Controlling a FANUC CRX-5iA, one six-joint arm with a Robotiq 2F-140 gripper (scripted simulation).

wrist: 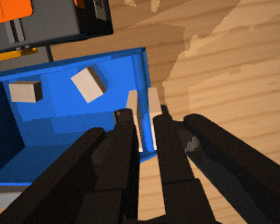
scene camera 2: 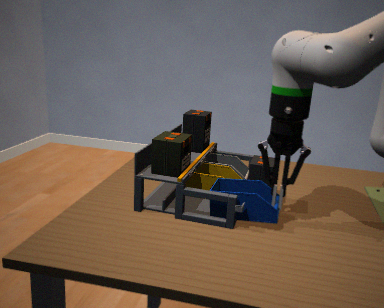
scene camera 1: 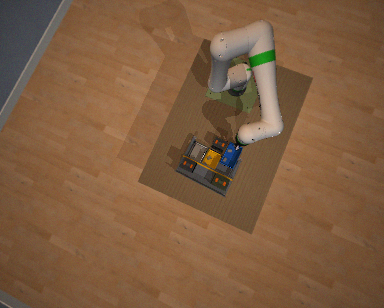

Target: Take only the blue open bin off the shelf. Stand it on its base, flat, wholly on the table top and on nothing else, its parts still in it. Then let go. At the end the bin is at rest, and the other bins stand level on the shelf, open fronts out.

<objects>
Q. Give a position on a blue bin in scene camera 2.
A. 257,208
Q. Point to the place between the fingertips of my gripper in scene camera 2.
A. At 276,207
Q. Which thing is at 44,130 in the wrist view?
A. A blue bin.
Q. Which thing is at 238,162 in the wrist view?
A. My gripper.
</objects>
